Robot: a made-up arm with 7 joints. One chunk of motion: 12 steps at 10 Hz.
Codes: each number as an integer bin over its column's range. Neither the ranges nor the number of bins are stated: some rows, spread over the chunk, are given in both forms.
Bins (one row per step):
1: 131 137 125 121 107 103 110
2: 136 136 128 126 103 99 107
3: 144 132 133 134 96 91 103
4: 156 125 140 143 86 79 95
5: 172 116 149 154 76 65 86
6: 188 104 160 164 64 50 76
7: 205 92 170 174 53 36 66
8: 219 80 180 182 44 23 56
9: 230 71 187 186 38 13 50
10: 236 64 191 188 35 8 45
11: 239 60 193 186 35 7 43
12: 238 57 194 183 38 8 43
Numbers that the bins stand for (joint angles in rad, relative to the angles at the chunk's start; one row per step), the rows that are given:
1: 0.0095 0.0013 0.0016 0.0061 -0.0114 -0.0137 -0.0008
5: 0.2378 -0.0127 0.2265 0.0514 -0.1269 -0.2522 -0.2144
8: 0.4995 -0.0367 0.5171 0.0898 -0.2461 -0.5157 -0.4815
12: 0.6053 -0.0520 0.6483 0.0912 -0.2684 -0.6098 -0.5972
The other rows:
2: 0.0373 0.0007 0.0297 0.0129 -0.0263 -0.0388 -0.0275
3: 0.0819 -0.0020 0.0765 0.0239 -0.0524 -0.0890 -0.0631
4: 0.1487 -0.0067 0.1422 0.0363 -0.0896 -0.1643 -0.1343
6: 0.3269 -0.0207 0.3296 0.0651 -0.1716 -0.3463 -0.3035
7: 0.4216 -0.0287 0.4233 0.0788 -0.2125 -0.4341 -0.3925
9: 0.5608 -0.0427 0.5827 0.0953 -0.2684 -0.5784 -0.5349
10: 0.5942 -0.0473 0.6202 0.0980 -0.2796 -0.6098 -0.5794
11: 0.6109 -0.0500 0.6389 0.0953 -0.2796 -0.6161 -0.5972

